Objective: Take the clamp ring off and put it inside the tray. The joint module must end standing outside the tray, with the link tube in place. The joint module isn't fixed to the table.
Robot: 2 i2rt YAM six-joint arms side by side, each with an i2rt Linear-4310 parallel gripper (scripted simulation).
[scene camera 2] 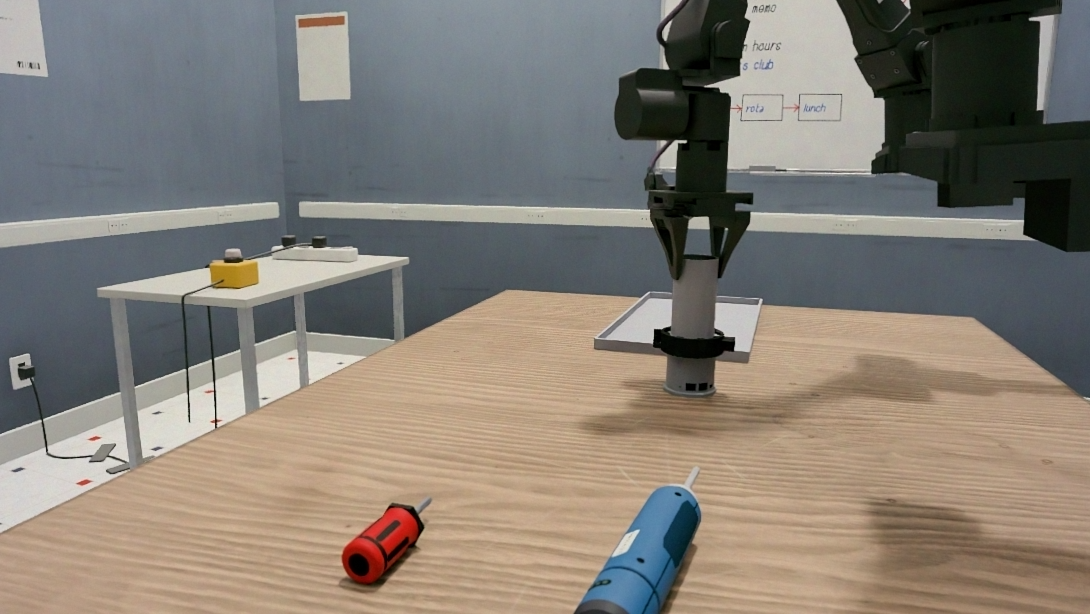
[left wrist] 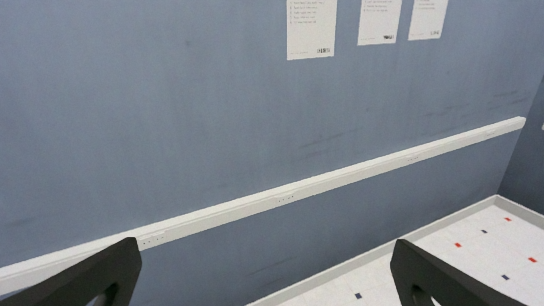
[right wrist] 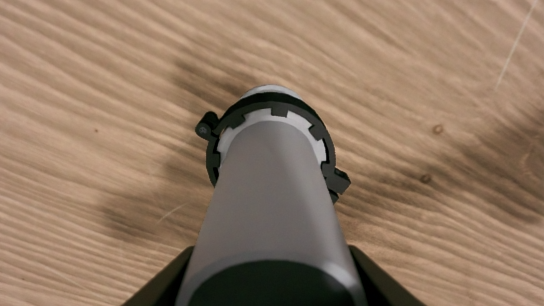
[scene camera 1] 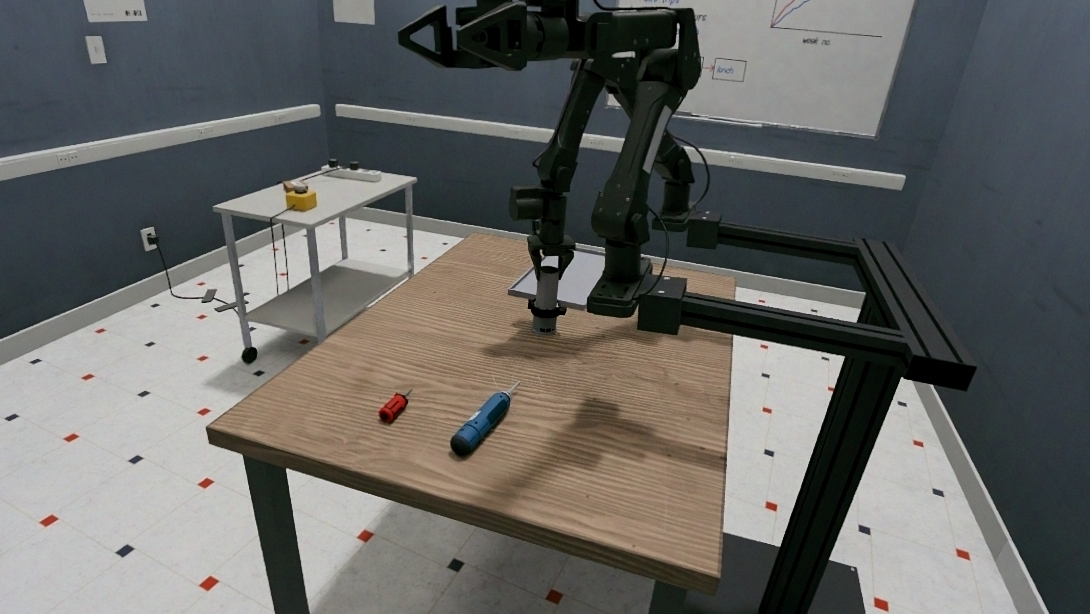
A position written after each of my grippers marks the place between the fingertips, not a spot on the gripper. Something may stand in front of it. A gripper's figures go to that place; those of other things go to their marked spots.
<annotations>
My right gripper (scene camera 2: 696, 278) is 0.84 m from the lens. A grey tray (scene camera 2: 633, 331) is 1.14 m from the lens. A grey joint module (scene camera 2: 685, 377) is 0.84 m from the lens. A red screwdriver (scene camera 2: 373, 551) is 0.48 m from the lens. A dark clamp ring (scene camera 2: 698, 348): 0.82 m from the lens. The marked spots on the red screwdriver and the grey joint module are 0.47 m apart.
</annotations>
